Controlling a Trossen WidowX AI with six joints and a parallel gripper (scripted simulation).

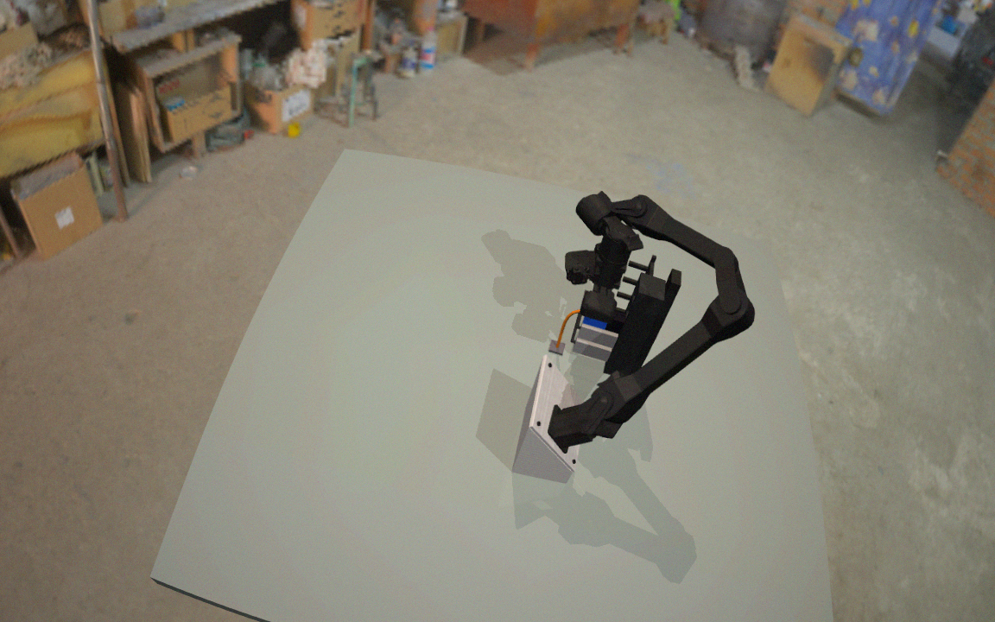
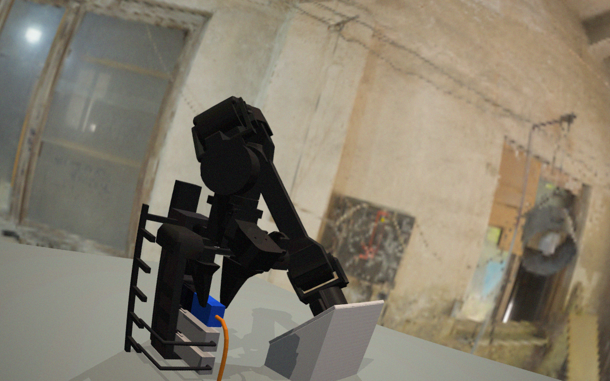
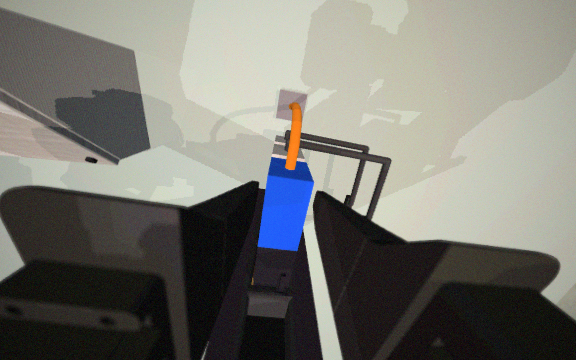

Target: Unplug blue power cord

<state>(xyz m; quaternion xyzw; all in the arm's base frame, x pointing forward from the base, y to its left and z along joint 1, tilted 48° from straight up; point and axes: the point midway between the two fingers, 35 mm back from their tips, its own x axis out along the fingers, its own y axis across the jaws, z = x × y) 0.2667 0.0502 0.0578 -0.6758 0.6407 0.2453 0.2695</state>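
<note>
My gripper tip is 3 cm to the left of the blue plug.
</note>
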